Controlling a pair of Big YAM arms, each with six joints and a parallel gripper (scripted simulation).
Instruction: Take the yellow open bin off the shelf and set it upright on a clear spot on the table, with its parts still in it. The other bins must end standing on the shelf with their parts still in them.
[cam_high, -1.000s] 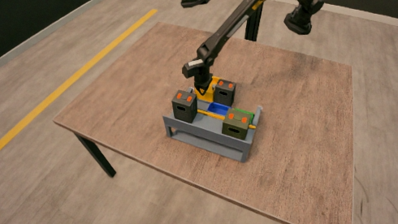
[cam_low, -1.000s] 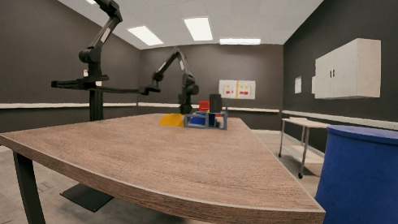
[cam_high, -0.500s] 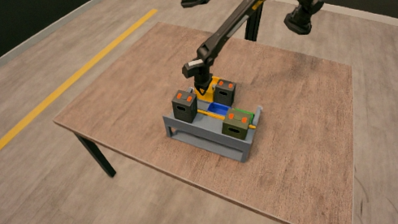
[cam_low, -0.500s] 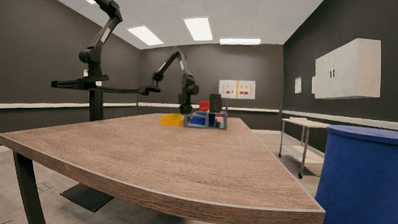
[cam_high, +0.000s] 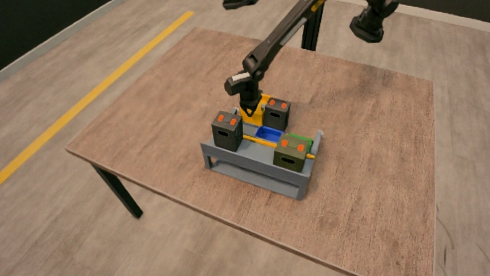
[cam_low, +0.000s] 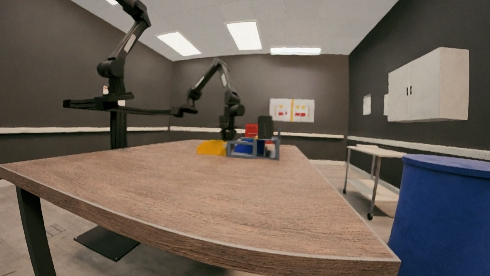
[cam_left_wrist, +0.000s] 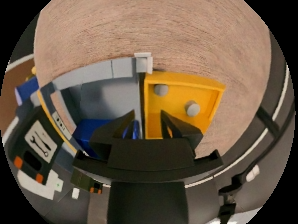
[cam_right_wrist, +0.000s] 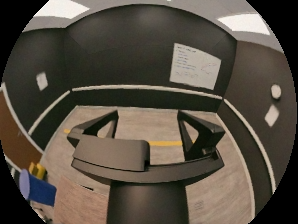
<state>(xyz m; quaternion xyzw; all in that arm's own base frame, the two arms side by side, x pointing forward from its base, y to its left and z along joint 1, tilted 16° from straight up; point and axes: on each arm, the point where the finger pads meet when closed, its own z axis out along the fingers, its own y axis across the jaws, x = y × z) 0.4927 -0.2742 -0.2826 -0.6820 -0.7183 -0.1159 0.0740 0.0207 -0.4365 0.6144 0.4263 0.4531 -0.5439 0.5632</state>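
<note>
Right now my left hand is 8 cm past the yellow open bin, 1 cm to the left of it and 3 cm above it. From my left hand the other things lie so: grey shelf: 13 cm ahead, 12 cm to the left; dark lidded bin: 4 cm behind, 10 cm to the left.
</note>
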